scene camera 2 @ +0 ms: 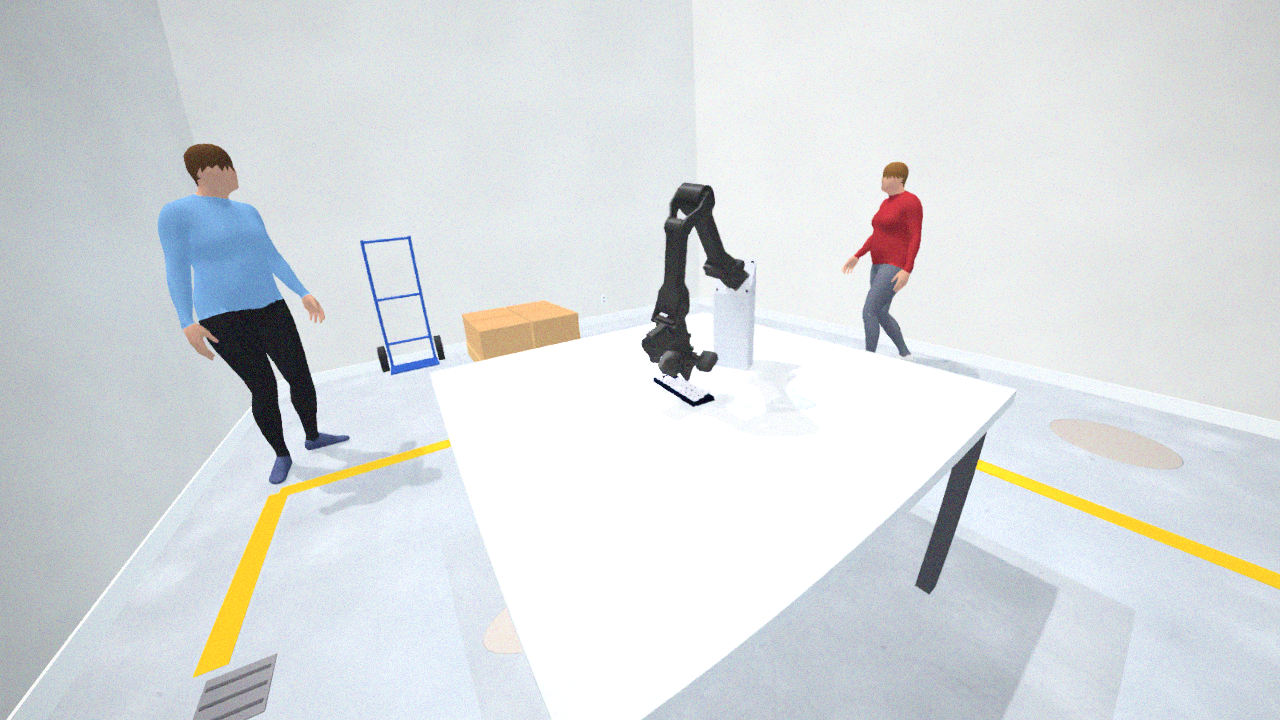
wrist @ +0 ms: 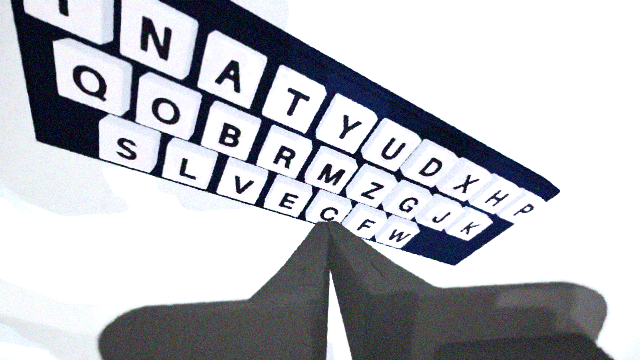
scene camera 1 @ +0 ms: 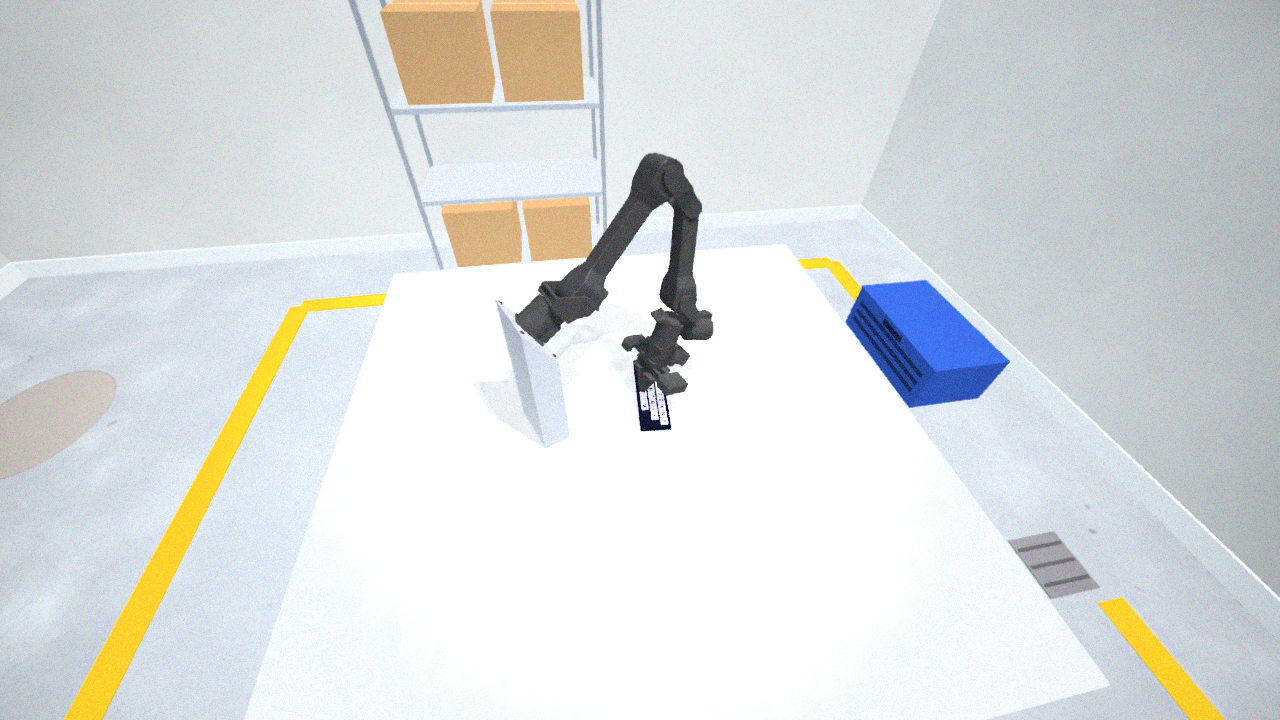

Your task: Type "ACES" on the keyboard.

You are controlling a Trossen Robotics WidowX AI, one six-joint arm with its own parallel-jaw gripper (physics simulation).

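Seen in the pictures: gripper, fingertip midpoint: [scene camera 2: 687, 380] [wrist: 326, 230] [scene camera 1: 641, 391]; arm's base, link origin: [scene camera 2: 735, 277] [scene camera 1: 528, 330].
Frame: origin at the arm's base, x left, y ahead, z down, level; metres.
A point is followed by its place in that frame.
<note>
A dark blue keyboard [scene camera 1: 657, 425] @(x 0.051, y 0.244, z 0.272 m) [scene camera 2: 694, 399] @(x 0.241, y 0.200, z 0.267 m) [wrist: 435, 250] @(x 0.059, y 0.210, z 0.272 m) with white letter keys lies on the table. In the wrist view, the A key [wrist: 230, 77] @(x 0.195, y 0.210, z 0.267 m) is in the top row at upper left. The bottom row has the S key [wrist: 126, 148] @(x 0.206, y 0.166, z 0.267 m) at left, then the E key [wrist: 287, 201] @(x 0.150, y 0.184, z 0.267 m) and the C key [wrist: 328, 213] @(x 0.132, y 0.191, z 0.267 m) side by side. My gripper [scene camera 1: 648, 385] @(x 0.130, y 0.188, z 0.260 m) [scene camera 2: 684, 375] @(x 0.130, y 0.188, z 0.260 m) [wrist: 326, 230] @(x 0.130, y 0.188, z 0.260 m) is shut and empty, pointing down. Its tips overlap the lower edge of the C key; whether they touch it I cannot tell. The gripper hides part of the keyboard in both scene views.
A tall white block [scene camera 1: 535, 389] @(x -0.060, y 0.026, z 0.089 m) [scene camera 2: 733, 326] @(x 0.024, y 0.013, z 0.145 m) stands on the white table [scene camera 1: 626, 555] @(x -0.239, y 0.250, z 0.283 m) [scene camera 2: 644, 501] @(x 0.582, y 0.386, z 0.283 m) beside the arm's base. Off the table are a blue cabinet [scene camera 1: 935, 331], a shelf rack [scene camera 1: 510, 108], cardboard boxes [scene camera 2: 501, 338], a hand truck [scene camera 2: 398, 297] and two people [scene camera 2: 223, 250] [scene camera 2: 895, 232].
</note>
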